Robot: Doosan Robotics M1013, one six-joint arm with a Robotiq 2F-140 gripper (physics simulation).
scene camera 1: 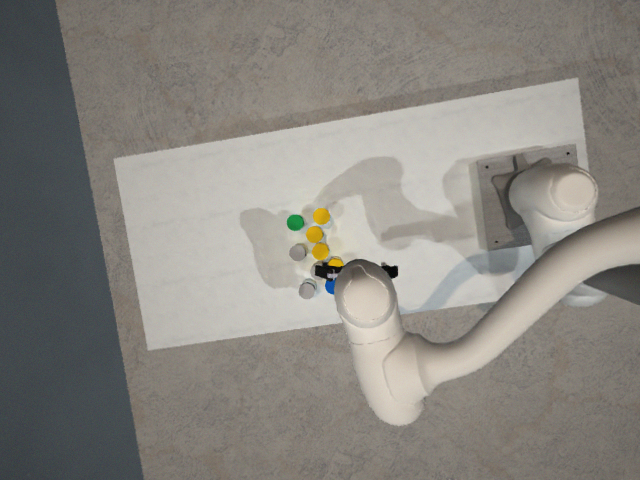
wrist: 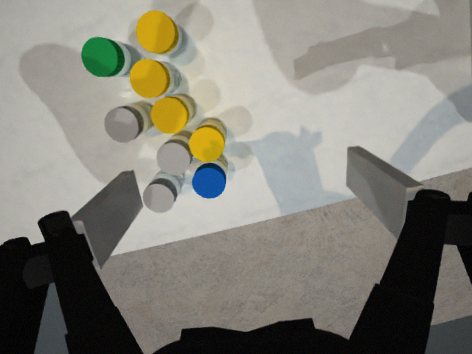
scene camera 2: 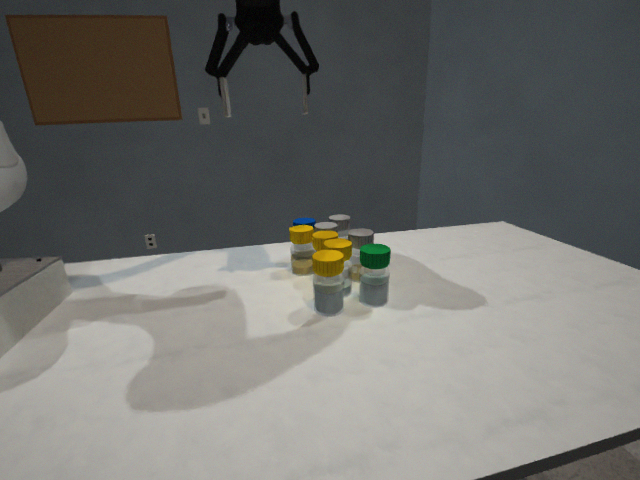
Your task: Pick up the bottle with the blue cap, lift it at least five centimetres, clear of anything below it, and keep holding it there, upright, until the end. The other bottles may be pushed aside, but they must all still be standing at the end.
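Frame: origin at the arm's base, x ahead, y right, z down, level; millimetres.
Seen in the pictures: gripper, fingertip midpoint: (wrist: 241,177) (scene camera 2: 266,115).
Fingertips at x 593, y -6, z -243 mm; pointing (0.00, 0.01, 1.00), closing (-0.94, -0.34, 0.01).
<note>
Offsets run from my fingertips to a thing's top centre. Level surfaces: height alone.
The blue-capped bottle {dx +89, dy -69, dz +236 mm} (scene camera 1: 329,287) (scene camera 2: 304,222) (wrist: 209,180) stands at the end of the group nearest the table edge in the wrist view. A yellow-capped bottle {dx +61, dy -11, dz +236 mm} (scene camera 1: 335,263) (scene camera 2: 301,235) (wrist: 207,143) stands close beside it, partly hiding it in scene camera 2. Two grey-capped bottles, one {dx +120, dy -8, dz +236 mm} (scene camera 2: 325,227) (wrist: 174,156) and another {dx +178, dy -56, dz +236 mm} (scene camera 1: 307,289) (scene camera 2: 339,222) (wrist: 160,195), stand near its other side. My gripper (scene camera 2: 266,114) (wrist: 241,177) is open and empty, high above the bottles. In scene camera 1 the arm covers part of the blue cap.
Three more yellow-capped bottles {dx +91, dy +53, dz +236 mm} (wrist: 170,114) {dx +91, dy +113, dz +236 mm} (wrist: 149,78) {dx +49, dy +161, dz +236 mm} (wrist: 156,32), a third grey-capped bottle {dx +164, dy +74, dz +236 mm} (scene camera 1: 297,252) (wrist: 123,124) and a green-capped bottle {dx +138, dy +171, dz +236 mm} (scene camera 1: 295,222) (scene camera 2: 374,256) (wrist: 102,56) stand upright in the group. The white table {dz +341 mm} (scene camera 1: 180,206) bears the arm's grey base plate (scene camera 1: 485,206).
</note>
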